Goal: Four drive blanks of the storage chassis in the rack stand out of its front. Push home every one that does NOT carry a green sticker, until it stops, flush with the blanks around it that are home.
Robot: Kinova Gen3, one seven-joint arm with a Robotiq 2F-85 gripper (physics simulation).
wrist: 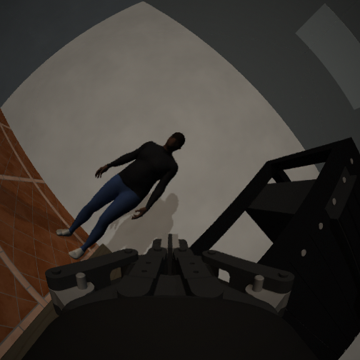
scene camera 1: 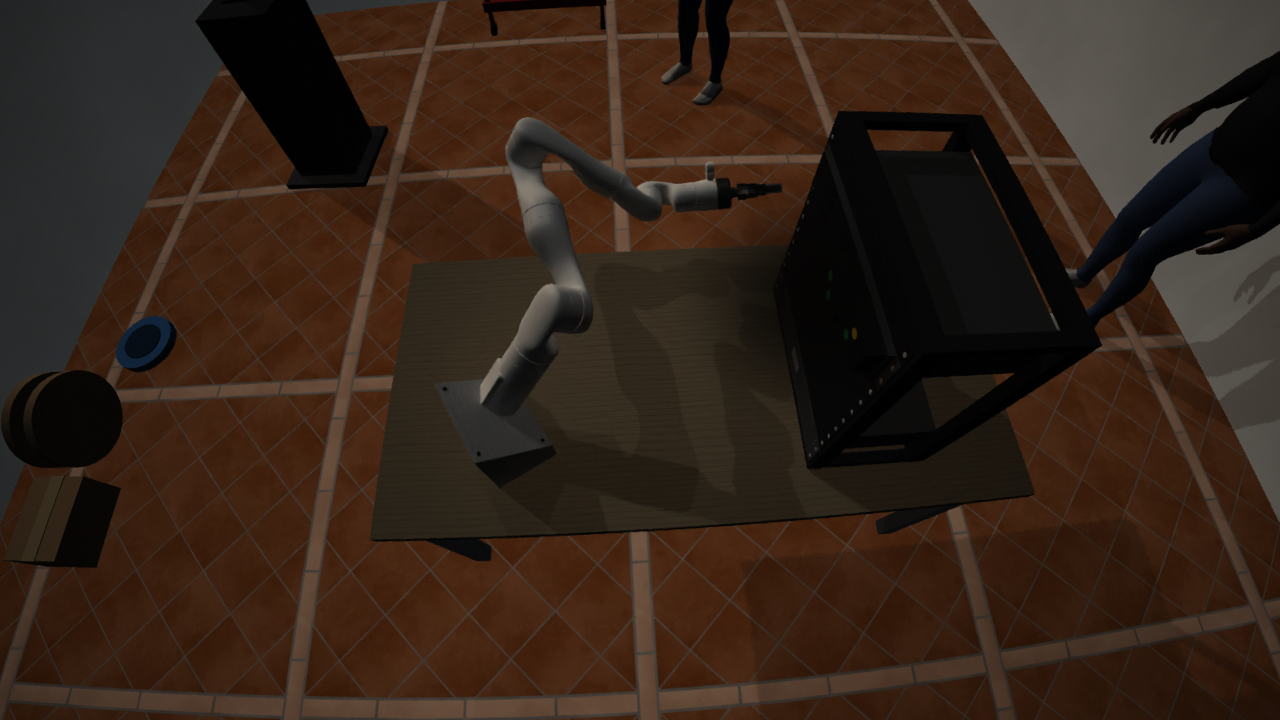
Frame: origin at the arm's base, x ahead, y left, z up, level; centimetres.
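Where they show: gripper, fingertip midpoint: (scene camera 1: 781, 187); arm's base, link origin: (scene camera 1: 499, 400).
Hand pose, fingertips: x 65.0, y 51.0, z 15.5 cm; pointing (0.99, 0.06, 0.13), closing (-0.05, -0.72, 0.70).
Observation:
Each offset is from my fingertips to the top centre of the thing. "spot": to the spot under its first point. Level surfaces: height alone.
The black rack @[dx +17.7, dy -36.4, dz +31.8 cm] (scene camera 1: 962, 353) (wrist: 227, 215) stands on the right part of the table. The dark chassis front @[spot: dx -0.8, dy -45.1, dz +16.8 cm] (scene camera 1: 827, 304) faces the arm; small green spots and one yellow spot @[spot: dx -0.1, dy -54.9, dz +23.4 cm] (scene camera 1: 853, 334) show on it in the scene view. The separate drive blanks, and which of them stand out, are too dark to tell. My gripper (scene camera 1: 780, 188) (wrist: 169, 243) is shut and empty. It is held level in the air to the left of the rack's far upper part, apart from it. In the wrist view the rack is at the right, and its front is seen very obliquely.
The wooden table @[dz -26.6 cm] (scene camera 1: 590, 483) bears the arm's base plate (scene camera 1: 492, 429) and the rack. A person (scene camera 1: 1244, 170) (wrist: 145, 170) stands behind the rack. Another person's legs (scene camera 1: 702, 44) show at the far side. A black cabinet (scene camera 1: 290, 89) stands on the floor at the far left.

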